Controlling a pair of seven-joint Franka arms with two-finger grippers.
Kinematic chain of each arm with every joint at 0, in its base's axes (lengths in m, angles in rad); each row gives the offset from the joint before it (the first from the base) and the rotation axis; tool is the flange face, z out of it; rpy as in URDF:
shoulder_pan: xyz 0 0 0.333 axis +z
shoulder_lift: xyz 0 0 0 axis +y
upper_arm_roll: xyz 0 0 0.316 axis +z
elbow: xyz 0.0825 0 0 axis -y
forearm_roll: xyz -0.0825 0 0.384 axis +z
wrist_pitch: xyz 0 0 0 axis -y
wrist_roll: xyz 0.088 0 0 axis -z
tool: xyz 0 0 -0.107 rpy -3.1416 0 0
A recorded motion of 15 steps. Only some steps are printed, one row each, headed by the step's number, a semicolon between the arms.
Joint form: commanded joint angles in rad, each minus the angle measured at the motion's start. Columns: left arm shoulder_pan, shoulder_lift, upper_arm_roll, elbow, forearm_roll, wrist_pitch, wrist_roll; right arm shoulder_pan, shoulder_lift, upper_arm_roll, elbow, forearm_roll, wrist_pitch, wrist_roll.
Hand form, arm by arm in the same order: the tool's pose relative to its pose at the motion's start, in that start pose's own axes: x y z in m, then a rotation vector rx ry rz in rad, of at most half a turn. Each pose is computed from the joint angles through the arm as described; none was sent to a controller.
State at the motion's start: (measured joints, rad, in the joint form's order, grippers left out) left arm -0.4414 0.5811 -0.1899 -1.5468 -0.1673 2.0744 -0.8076; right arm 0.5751 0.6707 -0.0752 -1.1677 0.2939 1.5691 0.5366
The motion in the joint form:
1: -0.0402 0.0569 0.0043 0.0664 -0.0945 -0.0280 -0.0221; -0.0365 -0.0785 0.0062 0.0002 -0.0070 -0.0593 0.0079
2: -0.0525 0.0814 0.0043 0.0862 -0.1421 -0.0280 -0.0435; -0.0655 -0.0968 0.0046 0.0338 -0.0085 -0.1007 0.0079
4: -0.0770 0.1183 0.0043 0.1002 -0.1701 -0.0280 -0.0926; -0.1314 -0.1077 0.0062 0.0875 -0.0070 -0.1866 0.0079
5: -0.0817 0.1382 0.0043 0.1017 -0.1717 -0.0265 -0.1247; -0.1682 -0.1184 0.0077 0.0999 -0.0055 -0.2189 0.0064
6: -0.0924 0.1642 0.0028 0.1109 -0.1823 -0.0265 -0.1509; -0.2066 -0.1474 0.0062 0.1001 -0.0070 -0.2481 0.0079
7: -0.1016 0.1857 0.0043 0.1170 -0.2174 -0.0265 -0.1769; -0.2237 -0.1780 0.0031 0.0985 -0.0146 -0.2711 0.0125
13: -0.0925 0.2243 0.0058 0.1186 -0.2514 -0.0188 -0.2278; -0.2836 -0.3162 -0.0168 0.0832 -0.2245 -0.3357 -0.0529
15: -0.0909 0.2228 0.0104 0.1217 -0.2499 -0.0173 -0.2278; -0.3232 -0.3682 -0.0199 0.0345 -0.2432 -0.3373 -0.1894
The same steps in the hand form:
1: -0.0123 0.0248 0.0166 -0.0398 -0.0838 -0.0352; -0.0170 0.0219 -0.0508 0.0200 0.0155 0.0163
2: -0.0162 0.0332 0.0261 -0.0625 -0.1226 -0.0707; -0.0189 0.0386 -0.0785 0.0324 0.0266 0.0310
4: -0.0255 0.0425 0.0490 -0.0534 -0.1625 -0.1184; -0.0150 0.0764 -0.1114 0.0427 0.0108 0.0730
5: -0.0258 0.0422 0.0627 -0.0382 -0.1756 -0.1529; -0.0129 0.0984 -0.1256 0.0515 0.0039 0.0978
6: -0.0296 0.0455 0.0783 -0.0270 -0.1967 -0.1795; -0.0160 0.1245 -0.1456 0.0629 0.0072 0.1294
7: -0.0329 0.0480 0.0915 -0.0285 -0.2310 -0.2213; -0.0250 0.1392 -0.1628 0.0643 0.0173 0.1478
13: -0.0240 0.0400 0.1146 -0.0205 -0.2695 -0.3128; -0.0644 0.2194 -0.2336 -0.0733 0.1569 0.2098
15: -0.0204 0.0390 0.1116 -0.0246 -0.2621 -0.3158; -0.0739 0.2513 -0.2437 -0.0841 0.1577 0.1221

